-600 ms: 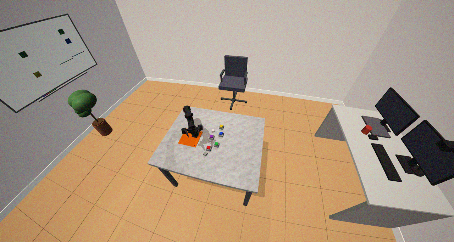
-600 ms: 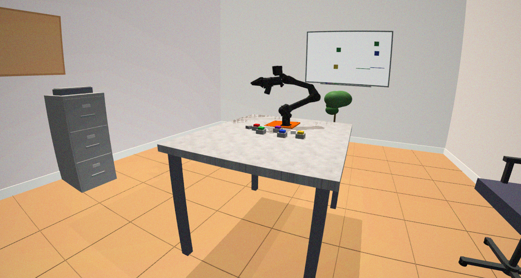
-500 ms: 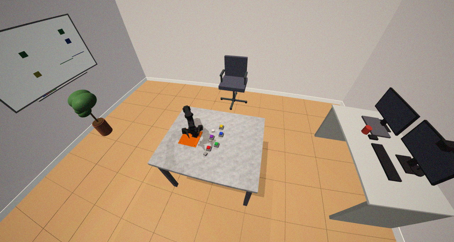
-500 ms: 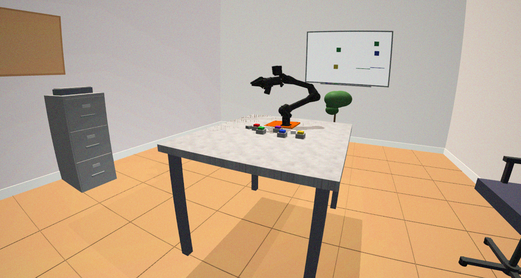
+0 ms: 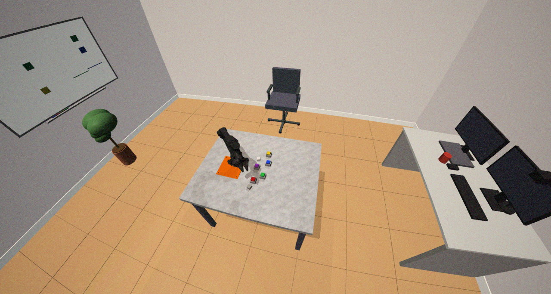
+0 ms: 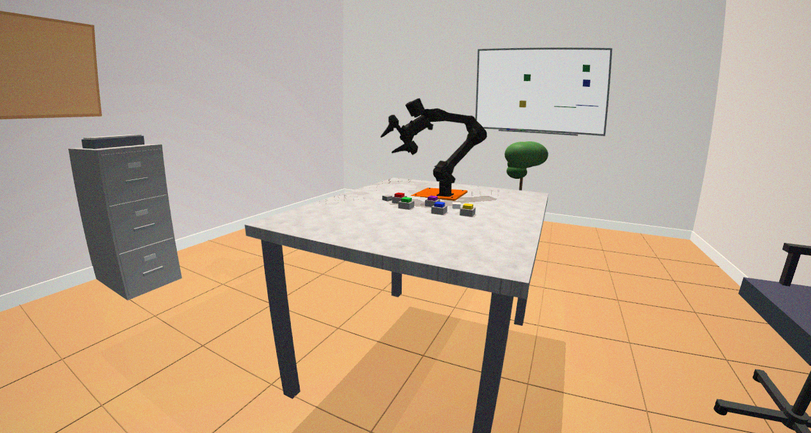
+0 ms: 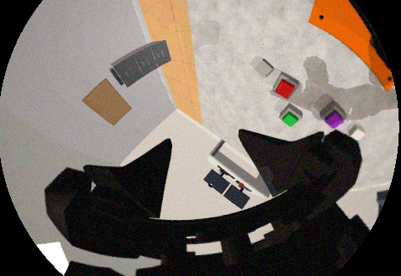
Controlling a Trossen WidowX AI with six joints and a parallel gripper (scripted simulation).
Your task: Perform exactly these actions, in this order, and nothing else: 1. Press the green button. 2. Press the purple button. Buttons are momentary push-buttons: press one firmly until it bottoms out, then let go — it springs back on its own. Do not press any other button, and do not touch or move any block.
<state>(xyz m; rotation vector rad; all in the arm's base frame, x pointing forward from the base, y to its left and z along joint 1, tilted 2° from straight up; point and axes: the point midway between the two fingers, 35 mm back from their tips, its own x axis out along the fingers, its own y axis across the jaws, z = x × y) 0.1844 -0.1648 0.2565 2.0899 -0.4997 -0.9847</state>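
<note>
Now: the green button 210 mm below my gripper tip, 140 mm to the left of it and 70 mm ahead of it. The rest, counted from my gripper tip: blue button 280 mm to the left, 210 mm below, 70 mm ahead; purple button 210 mm to the left, 210 mm below, 10 mm behind; red button 210 mm below, 70 mm to the left, 10 mm ahead.
</note>
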